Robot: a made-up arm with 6 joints.
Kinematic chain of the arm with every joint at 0, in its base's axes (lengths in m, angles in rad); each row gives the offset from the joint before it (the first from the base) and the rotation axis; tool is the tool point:
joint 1: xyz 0 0 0.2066 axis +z
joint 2: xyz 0 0 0 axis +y
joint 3: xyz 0 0 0.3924 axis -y
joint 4: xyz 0 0 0 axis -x
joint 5: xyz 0.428 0 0 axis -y
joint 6: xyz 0 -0.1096 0 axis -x
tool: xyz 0 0 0
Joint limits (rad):
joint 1: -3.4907..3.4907
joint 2: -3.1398..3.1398
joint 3: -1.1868..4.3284
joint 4: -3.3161..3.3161
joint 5: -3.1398..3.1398
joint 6: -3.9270..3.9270
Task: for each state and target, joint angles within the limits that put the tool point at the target. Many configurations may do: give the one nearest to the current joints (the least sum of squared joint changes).
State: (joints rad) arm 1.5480 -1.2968 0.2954 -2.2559 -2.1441 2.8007
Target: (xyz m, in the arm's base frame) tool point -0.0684 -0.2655 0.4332
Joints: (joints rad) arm 1.5464 -2.1225 -0.4975 -2.1711 -2.1441 2.8007
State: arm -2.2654 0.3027 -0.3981 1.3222 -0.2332 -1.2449
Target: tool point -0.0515 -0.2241 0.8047
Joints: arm -1.7877 -0.3788 -0.0726 1.5520 -0.2332 -1.2449
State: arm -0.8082 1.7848 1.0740 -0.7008 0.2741 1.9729
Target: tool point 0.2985 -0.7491 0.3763
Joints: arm -1.0800 1.2370 1.4780 -0.6110 0.2741 1.9729
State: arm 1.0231 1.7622 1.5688 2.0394 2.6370 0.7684
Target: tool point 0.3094 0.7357 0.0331
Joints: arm 1.1095 1.9941 1.7425 2.0488 2.6370 0.7684
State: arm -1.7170 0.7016 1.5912 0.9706 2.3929 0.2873
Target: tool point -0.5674 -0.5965 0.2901
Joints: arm -2.2426 1.3671 1.1875 0.8437 2.3929 0.2873
